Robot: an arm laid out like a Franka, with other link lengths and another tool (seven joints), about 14 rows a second.
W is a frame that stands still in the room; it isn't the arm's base.
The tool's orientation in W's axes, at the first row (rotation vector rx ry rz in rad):
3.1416, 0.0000, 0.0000
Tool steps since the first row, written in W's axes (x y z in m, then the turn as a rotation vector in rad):
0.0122, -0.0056, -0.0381, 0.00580, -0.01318, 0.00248
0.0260, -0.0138, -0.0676, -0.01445, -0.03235, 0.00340
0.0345, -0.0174, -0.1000, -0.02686, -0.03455, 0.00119
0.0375, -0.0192, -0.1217, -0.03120, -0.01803, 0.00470
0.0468, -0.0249, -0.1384, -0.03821, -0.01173, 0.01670
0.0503, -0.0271, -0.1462, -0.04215, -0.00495, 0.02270
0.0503, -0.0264, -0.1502, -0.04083, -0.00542, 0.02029
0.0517, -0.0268, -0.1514, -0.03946, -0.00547, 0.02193
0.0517, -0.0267, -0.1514, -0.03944, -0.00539, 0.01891
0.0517, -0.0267, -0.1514, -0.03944, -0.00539, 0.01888
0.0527, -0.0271, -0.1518, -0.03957, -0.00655, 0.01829
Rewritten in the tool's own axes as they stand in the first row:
0.0122, 0.0056, 0.0381, 0.00580, 0.01318, -0.00248
0.0260, 0.0138, 0.0676, -0.01445, 0.03235, -0.00340
0.0345, 0.0174, 0.1000, -0.02686, 0.03455, -0.00119
0.0375, 0.0192, 0.1217, -0.03120, 0.01803, -0.00470
0.0468, 0.0249, 0.1384, -0.03821, 0.01173, -0.01670
0.0503, 0.0271, 0.1462, -0.04215, 0.00495, -0.02270
0.0503, 0.0264, 0.1502, -0.04083, 0.00542, -0.02029
0.0517, 0.0268, 0.1514, -0.03946, 0.00547, -0.02193
0.0517, 0.0267, 0.1514, -0.03944, 0.00539, -0.01891
0.0517, 0.0267, 0.1514, -0.03944, 0.00539, -0.01888
0.0527, 0.0271, 0.1518, -0.03957, 0.00655, -0.01829

